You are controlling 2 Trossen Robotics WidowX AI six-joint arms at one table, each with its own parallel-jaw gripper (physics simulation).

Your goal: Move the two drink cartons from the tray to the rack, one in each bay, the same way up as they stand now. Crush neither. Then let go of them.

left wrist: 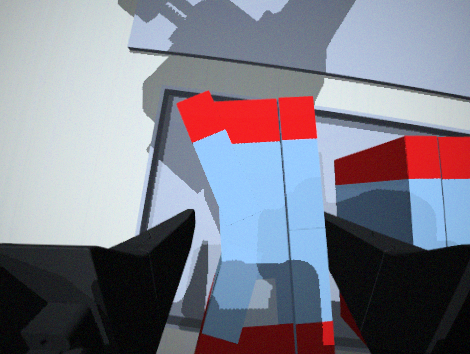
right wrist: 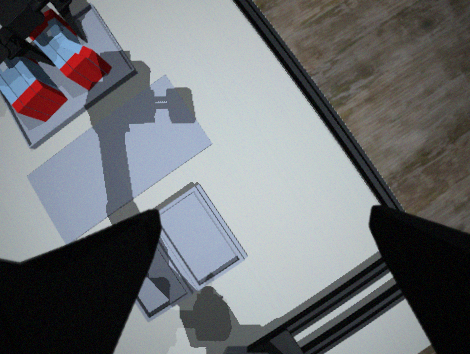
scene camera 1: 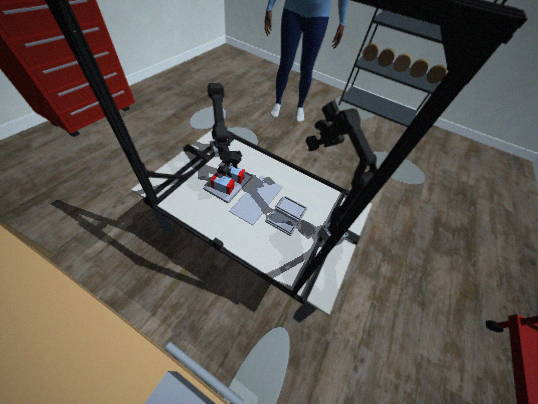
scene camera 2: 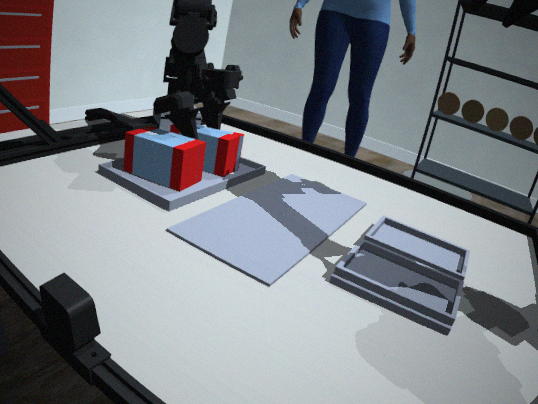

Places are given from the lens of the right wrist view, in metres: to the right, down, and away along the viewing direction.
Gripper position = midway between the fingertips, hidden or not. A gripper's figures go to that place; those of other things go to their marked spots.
left gripper (right wrist: 69,51): -0.30, -0.23, 0.46
right gripper (right wrist: 264,218): 0.01, 0.02, 0.11
flat grey mat (right wrist: 151,135): -0.15, -0.08, 0.49
